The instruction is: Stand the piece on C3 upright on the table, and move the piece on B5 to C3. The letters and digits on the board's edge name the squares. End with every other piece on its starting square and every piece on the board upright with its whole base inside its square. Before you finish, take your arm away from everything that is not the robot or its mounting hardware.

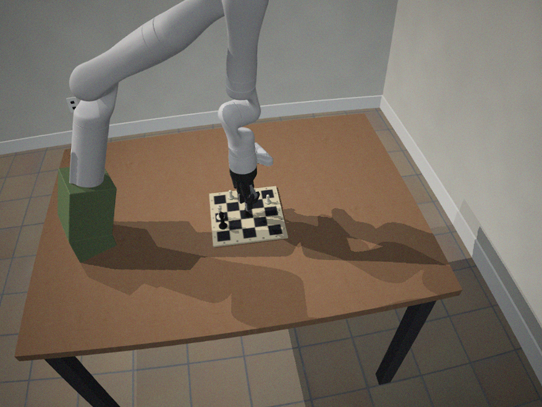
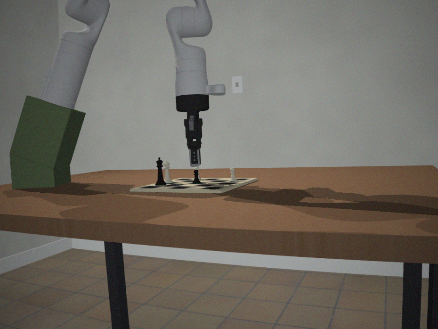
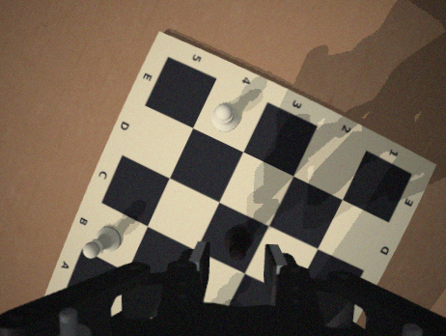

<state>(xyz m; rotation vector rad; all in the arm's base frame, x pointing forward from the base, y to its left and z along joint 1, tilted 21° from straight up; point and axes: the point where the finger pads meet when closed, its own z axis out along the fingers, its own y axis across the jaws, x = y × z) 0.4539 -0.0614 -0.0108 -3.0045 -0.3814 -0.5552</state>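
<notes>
My gripper is now 40 mm above the black pawn. Also, from my hand: tall white piece: 80 mm behind, 30 mm below, 10 mm to the left; chessboard: 60 mm below; black king: 80 mm behind, 30 mm below, 20 mm to the right.
</notes>
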